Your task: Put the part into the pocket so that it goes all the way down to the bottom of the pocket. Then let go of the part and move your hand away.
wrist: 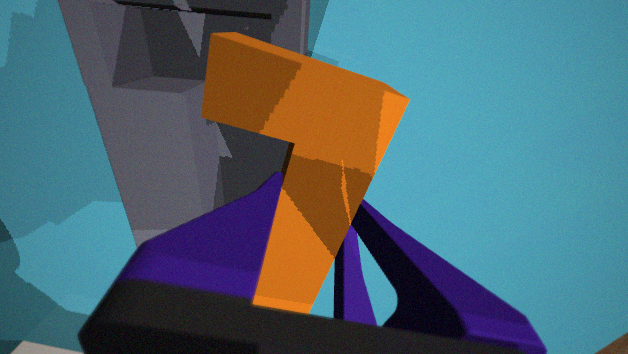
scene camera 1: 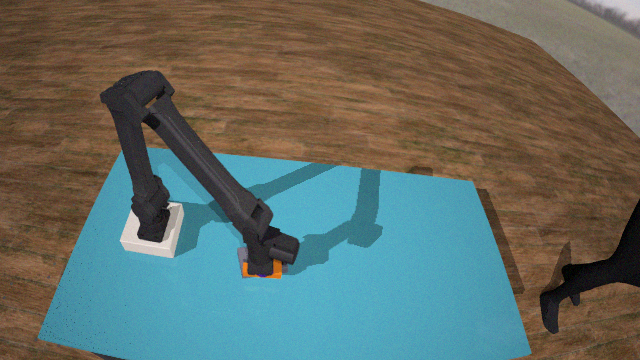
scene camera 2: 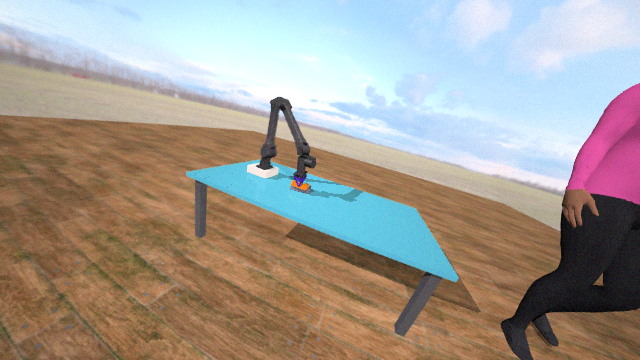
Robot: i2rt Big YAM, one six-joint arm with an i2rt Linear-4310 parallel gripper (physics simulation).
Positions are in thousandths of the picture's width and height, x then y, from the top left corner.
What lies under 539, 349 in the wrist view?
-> An orange L-shaped block.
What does my gripper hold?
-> An orange L-shaped block.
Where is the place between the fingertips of my gripper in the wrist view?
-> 496, 544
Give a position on a grey pocket block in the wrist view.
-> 232, 213
